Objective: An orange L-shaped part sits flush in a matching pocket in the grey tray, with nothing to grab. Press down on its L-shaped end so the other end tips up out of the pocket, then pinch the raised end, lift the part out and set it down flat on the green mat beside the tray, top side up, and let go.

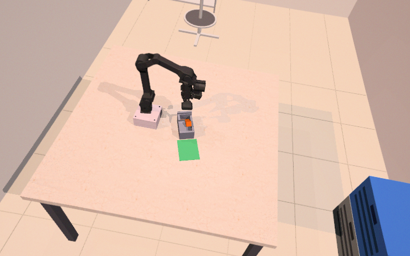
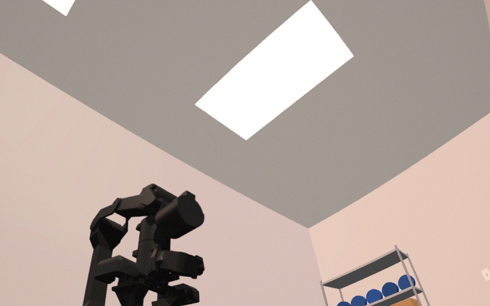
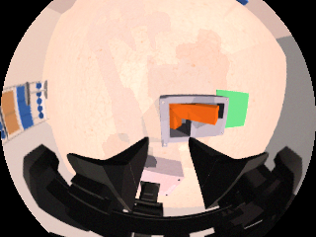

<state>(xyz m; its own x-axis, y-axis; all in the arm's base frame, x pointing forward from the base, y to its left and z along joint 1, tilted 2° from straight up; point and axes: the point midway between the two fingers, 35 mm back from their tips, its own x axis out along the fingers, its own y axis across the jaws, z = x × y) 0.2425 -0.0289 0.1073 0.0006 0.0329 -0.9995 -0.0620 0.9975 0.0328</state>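
Now: the orange L-shaped part 100 mm below my gripper tip and 40 mm to the right of it. Also, from my gripper tip: green mat: 220 mm to the right, 160 mm below, 30 mm ahead.
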